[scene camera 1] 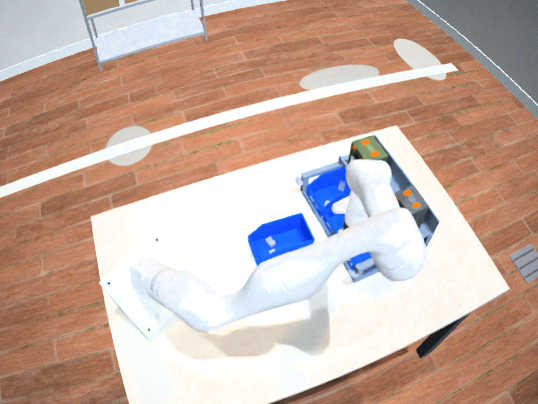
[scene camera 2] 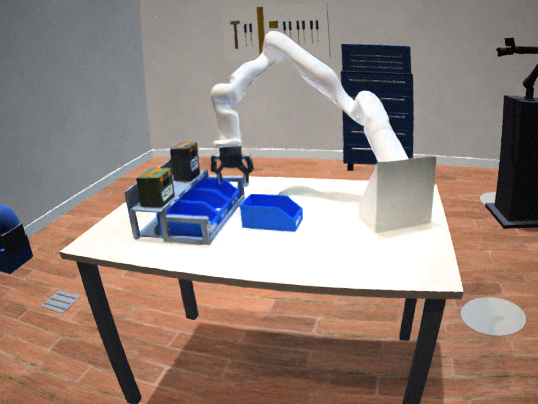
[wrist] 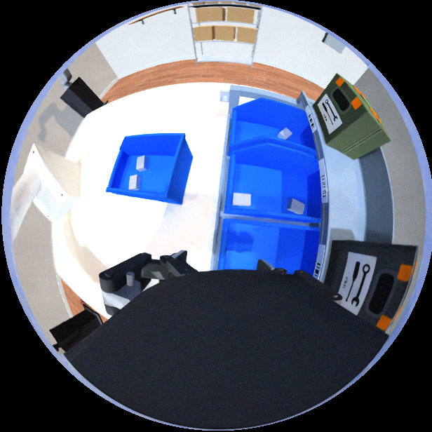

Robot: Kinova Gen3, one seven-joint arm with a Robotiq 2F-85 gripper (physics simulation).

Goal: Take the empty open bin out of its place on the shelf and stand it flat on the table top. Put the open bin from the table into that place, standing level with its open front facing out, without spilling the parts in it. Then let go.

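Places are measured from the arm's base along level axes (x ahead, y left, z up), in millimetres.
Pixels of known places: gripper, fingertip midpoint: (scene camera 2: 233, 183); arm's base, link origin: (scene camera 1: 146, 273) (scene camera 2: 398, 173).
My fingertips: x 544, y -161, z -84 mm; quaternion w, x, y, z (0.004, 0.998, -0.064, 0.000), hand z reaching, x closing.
Observation:
Ahead of a thing's pixels: the offset from my fingertips to its top centre. "spot": to the spot under its first point.
The empty open blue bin @(spot: dx +35, dy -25, dz -73 mm) (scene camera 1: 361, 261) (scene camera 2: 227, 189) (wrist: 265, 250) stands in the shelf place at the end beside the dark case; its near part is hidden in the wrist view. The grey shelf (scene camera 1: 325, 171) (scene camera 2: 187, 218) also holds two blue bins with white parts, one in the middle (wrist: 260, 172) and one at the other end (wrist: 265, 112). The open bin on the table @(spot: dx -107, dy +154, dz -78 mm) (scene camera 1: 290, 239) (scene camera 2: 267, 215) (wrist: 160, 176) stands flat in front of the shelf, with two white parts inside. My gripper (scene camera 2: 233, 181) (wrist: 221, 263) is open and empty, pointing down just above the empty bin.
A dark case @(dx +174, dy -23, dz +143 mm) (scene camera 1: 412, 202) (scene camera 2: 185, 161) (wrist: 372, 285) and a green case @(dx +205, dy +206, dz +118 mm) (scene camera 1: 369, 149) (scene camera 2: 155, 187) (wrist: 350, 120) stand on the shelf's raised rear deck. The dark case is close beside the gripper. The arm's base (scene camera 2: 405, 195) stands at the opposite end of the table.

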